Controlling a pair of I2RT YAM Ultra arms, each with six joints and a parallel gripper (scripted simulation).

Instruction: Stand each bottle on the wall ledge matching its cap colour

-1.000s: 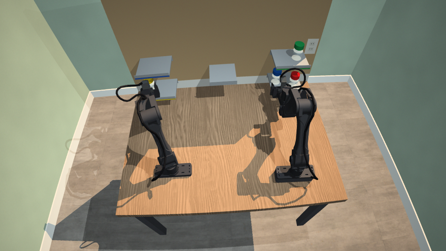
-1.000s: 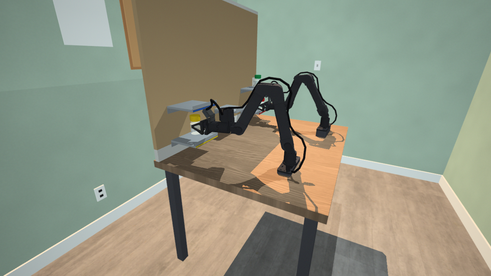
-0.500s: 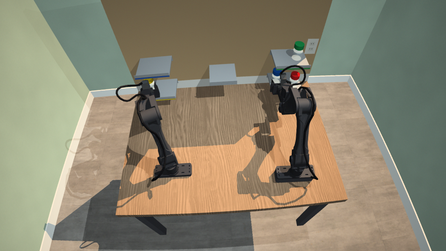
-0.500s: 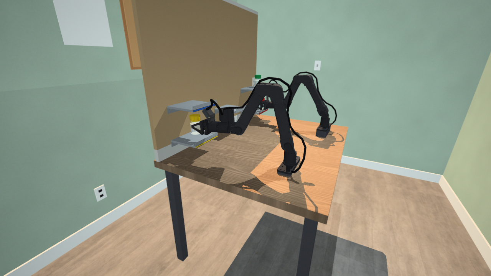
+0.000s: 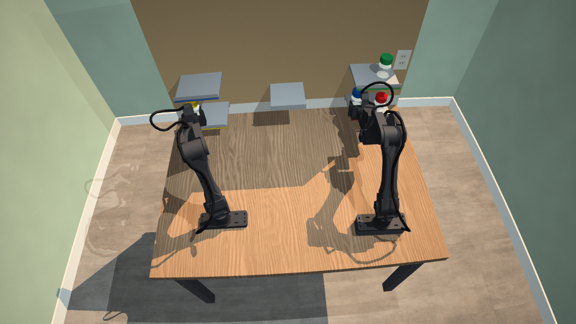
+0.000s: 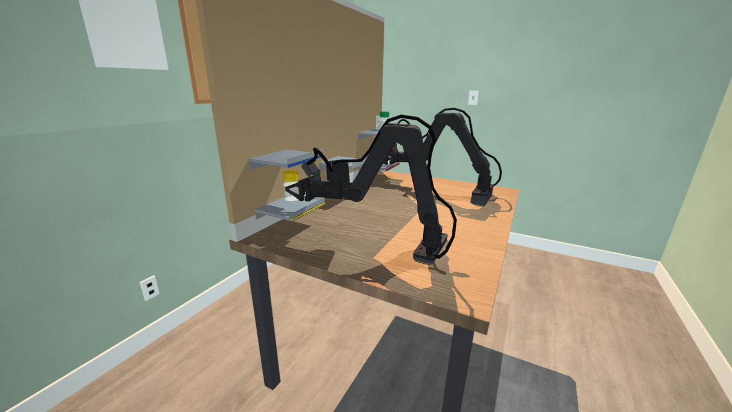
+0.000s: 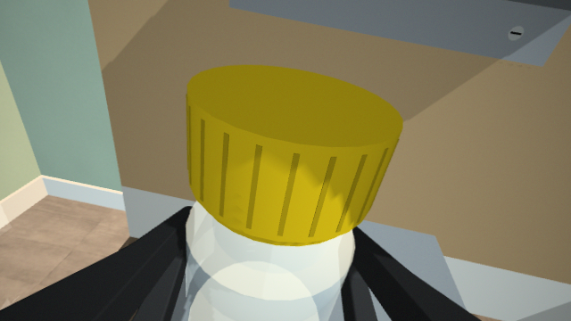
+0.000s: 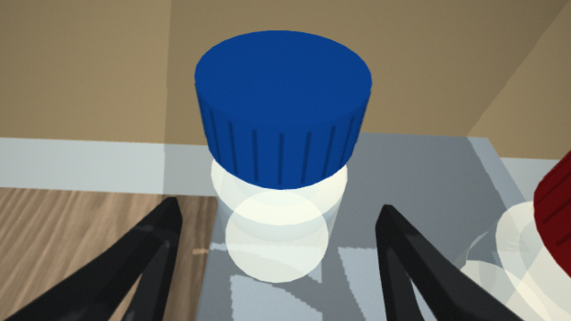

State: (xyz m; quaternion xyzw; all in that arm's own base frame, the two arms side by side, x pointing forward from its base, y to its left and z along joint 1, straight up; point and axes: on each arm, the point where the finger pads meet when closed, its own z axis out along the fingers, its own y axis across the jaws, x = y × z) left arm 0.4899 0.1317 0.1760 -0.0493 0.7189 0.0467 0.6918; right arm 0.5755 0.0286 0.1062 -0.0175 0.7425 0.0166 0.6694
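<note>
The blue-capped bottle lies 30 mm ahead of my right hand and 10 mm below it. From my right hand the other things lie so: wall socket 150 mm ahead, 210 mm to the right, 150 mm above; then red-capped bottle 100 mm to the right, 10 mm below; then green-capped bottle 40 mm ahead, 100 mm to the right, 180 mm above.
</note>
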